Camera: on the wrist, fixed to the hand. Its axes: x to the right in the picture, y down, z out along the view.
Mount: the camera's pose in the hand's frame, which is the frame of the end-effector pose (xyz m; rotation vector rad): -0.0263 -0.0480 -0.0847 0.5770 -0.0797 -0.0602
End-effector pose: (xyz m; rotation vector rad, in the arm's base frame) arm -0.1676 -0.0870 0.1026 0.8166 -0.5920 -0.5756
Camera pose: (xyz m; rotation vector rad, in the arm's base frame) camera -0.1400 -0.0542 0.0113 1.3620 -0.8254 -0.4972
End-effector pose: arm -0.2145 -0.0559 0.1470 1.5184 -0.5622 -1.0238
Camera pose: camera -0.1655 0.0216 0.1050 2.0114 -0.9287 -1.0204
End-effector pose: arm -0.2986 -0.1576 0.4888 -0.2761 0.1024 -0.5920
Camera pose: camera -0.3608 -0.2002 0.4218 0.2580 -0.1546 -0.6441
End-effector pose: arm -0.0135 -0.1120 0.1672 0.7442 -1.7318 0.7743
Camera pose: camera 0.0784 -0.0705 0.1692 1.2199 -1.5526 1.2371
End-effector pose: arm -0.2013 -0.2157 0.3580 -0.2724 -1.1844 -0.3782
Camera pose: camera -0.1587 -0.2893 0.3037 0.2516 -1.3295 -0.0663
